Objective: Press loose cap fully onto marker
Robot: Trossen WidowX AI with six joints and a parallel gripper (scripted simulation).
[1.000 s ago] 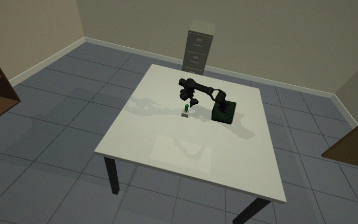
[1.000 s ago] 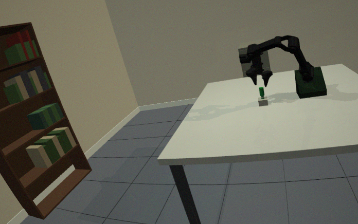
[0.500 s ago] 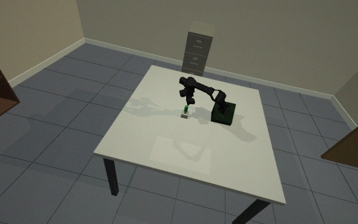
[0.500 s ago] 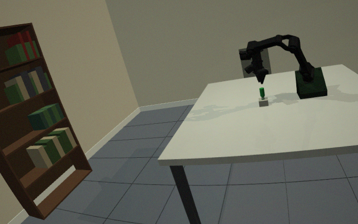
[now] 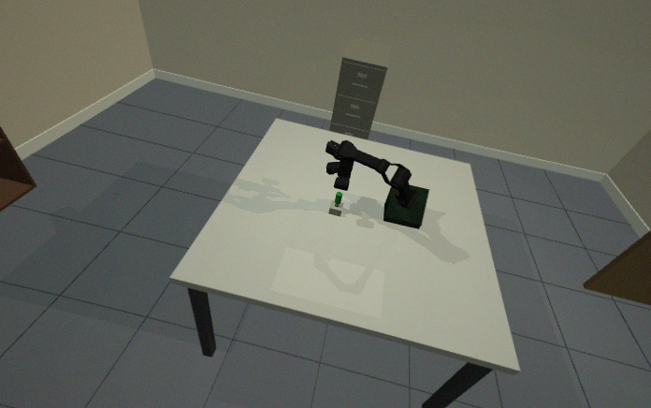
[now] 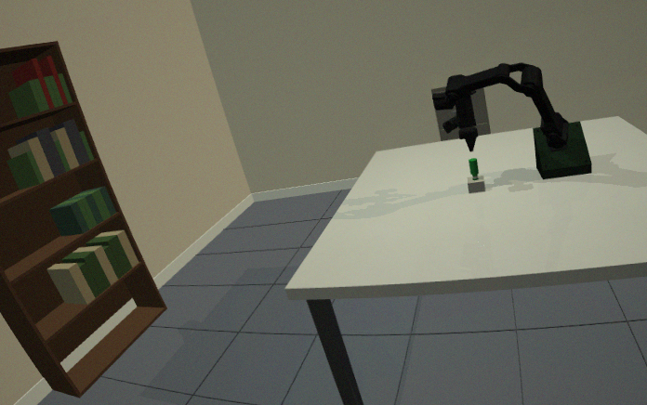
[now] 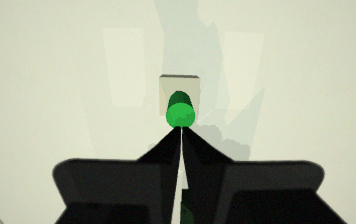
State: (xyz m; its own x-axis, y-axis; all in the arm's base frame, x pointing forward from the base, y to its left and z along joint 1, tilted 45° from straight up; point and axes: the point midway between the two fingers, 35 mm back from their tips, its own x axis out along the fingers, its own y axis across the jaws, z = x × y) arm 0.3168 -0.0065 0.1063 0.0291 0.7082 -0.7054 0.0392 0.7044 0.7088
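My gripper tip is 60 mm above the green cap. From my gripper tip the other things lie so: holder block (130 mm below).
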